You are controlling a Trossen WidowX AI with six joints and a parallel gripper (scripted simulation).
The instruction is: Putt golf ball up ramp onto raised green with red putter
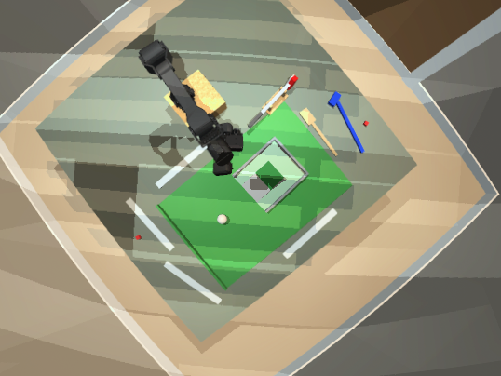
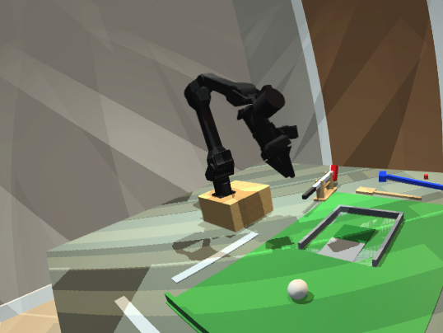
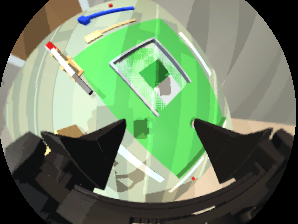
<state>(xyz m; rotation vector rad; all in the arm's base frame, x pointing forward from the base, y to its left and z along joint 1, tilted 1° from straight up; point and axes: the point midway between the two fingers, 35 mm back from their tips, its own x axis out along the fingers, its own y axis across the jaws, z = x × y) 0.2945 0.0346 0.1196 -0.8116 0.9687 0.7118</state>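
Right now the red putter is 270 mm to the left of my gripper tip, 130 mm below it and 130 mm behind it. Round my gripper tip: blue putter: 520 mm to the left, 170 mm below, 110 mm ahead; then white golf ball: 180 mm to the right, 180 mm ahead, 160 mm below; then wooden rack: 290 mm to the left, 150 mm below, 130 mm behind.
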